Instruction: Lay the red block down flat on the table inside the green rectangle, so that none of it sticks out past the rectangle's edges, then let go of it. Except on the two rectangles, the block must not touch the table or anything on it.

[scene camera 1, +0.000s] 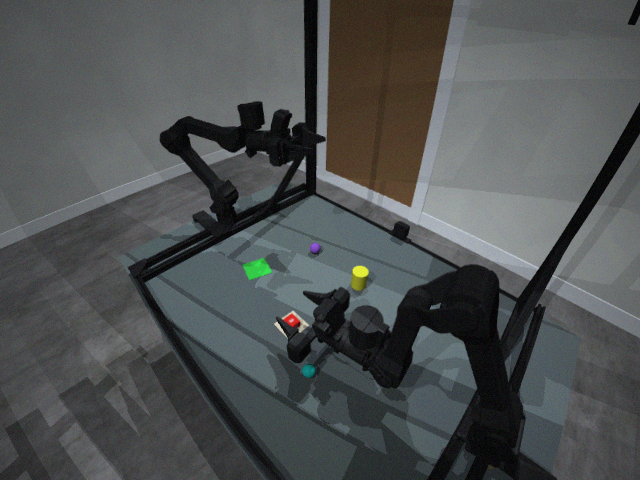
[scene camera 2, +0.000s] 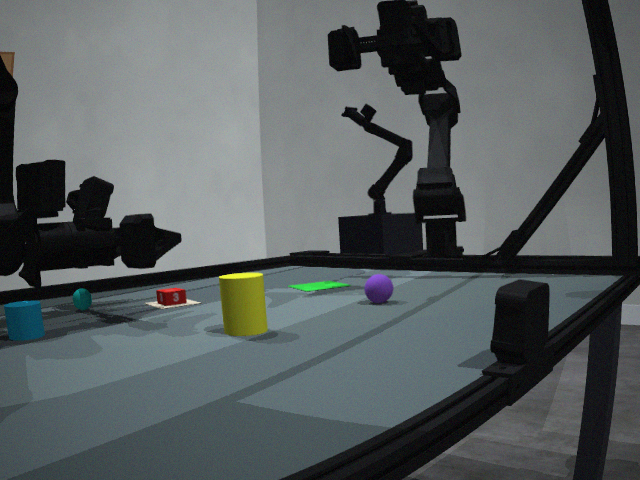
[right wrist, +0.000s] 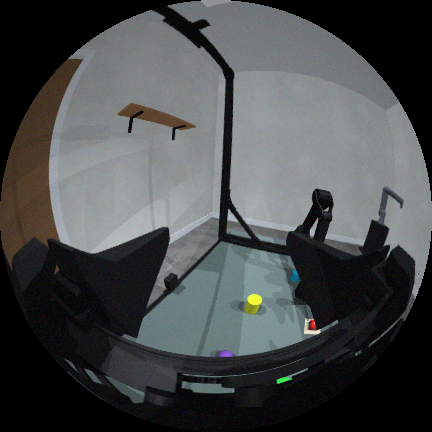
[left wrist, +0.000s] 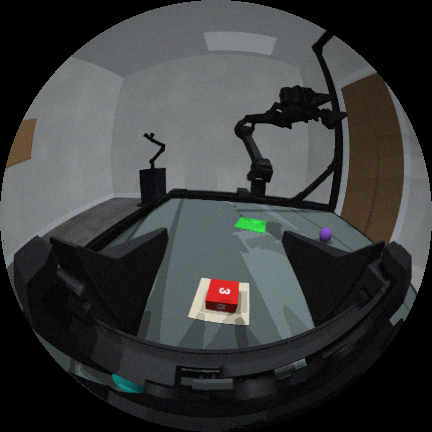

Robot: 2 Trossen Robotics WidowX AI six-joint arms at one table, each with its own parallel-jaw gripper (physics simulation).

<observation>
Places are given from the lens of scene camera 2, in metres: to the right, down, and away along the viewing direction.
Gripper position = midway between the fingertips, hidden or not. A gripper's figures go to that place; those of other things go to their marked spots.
left gripper [scene camera 2: 161, 238]: -0.21, 0.00, 0.70
right gripper [scene camera 2: 377, 23]: 0.07, -0.27, 0.61
yellow cylinder [scene camera 2: 242, 295]: -0.07, 0.05, 0.50
blue cylinder [scene camera 2: 29, 325]: -0.31, 0.09, 0.47
The marked spots on the yellow cylinder and the blue cylinder are 0.24 m apart.
</observation>
